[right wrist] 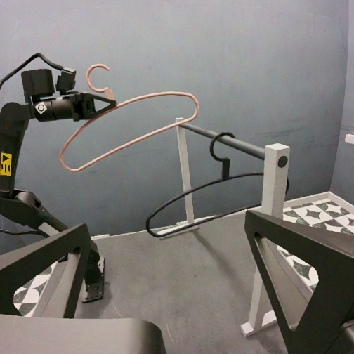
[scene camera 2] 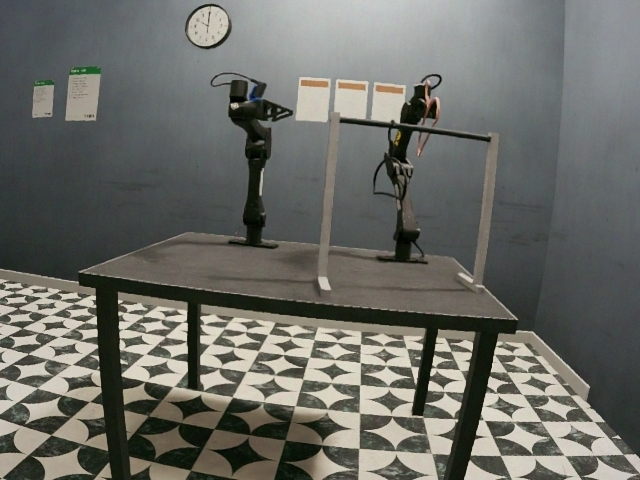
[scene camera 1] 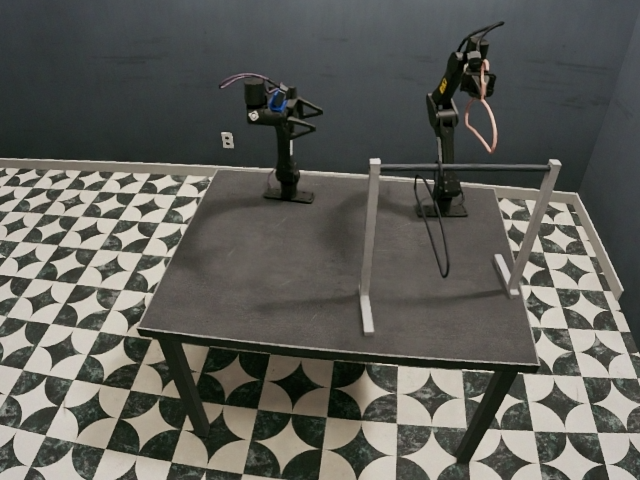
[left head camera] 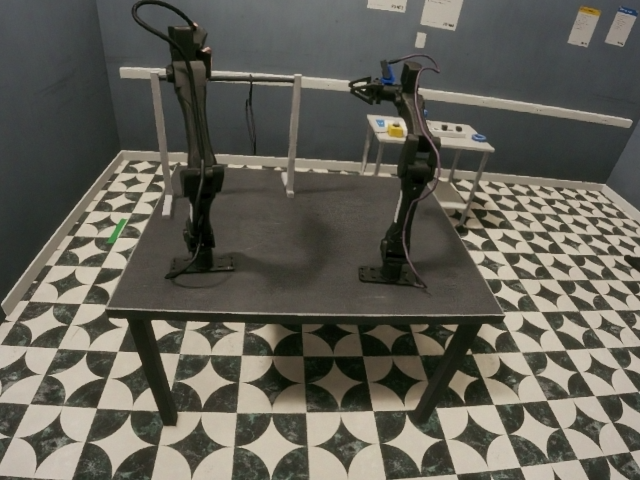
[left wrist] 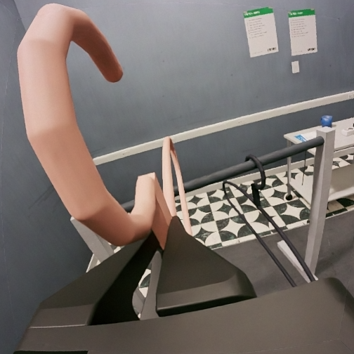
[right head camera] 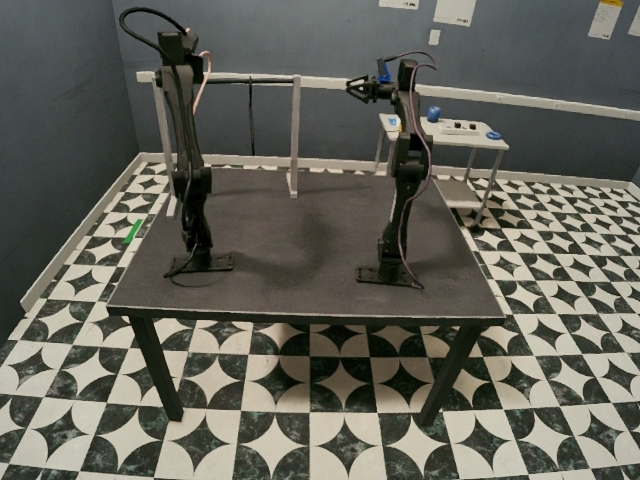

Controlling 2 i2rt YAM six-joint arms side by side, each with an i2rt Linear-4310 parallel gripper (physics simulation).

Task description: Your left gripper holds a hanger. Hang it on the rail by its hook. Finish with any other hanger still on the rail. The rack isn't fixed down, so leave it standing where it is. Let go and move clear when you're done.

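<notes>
A pink hanger is held near the base of its hook by my left gripper, which is shut on it. The hook points up, above the fingers. The hanger is apart from the dark rail, higher and on the arms' side. A black hanger hangs on the rail by its hook. The white rack stands upright. My right gripper is open and empty, off the rack's end.
The rack's feet stand on the dark table, towards its far left in the left head view. A small white side table with a yellow box and a blue ring stands beyond the table. Cables loop above both arms.
</notes>
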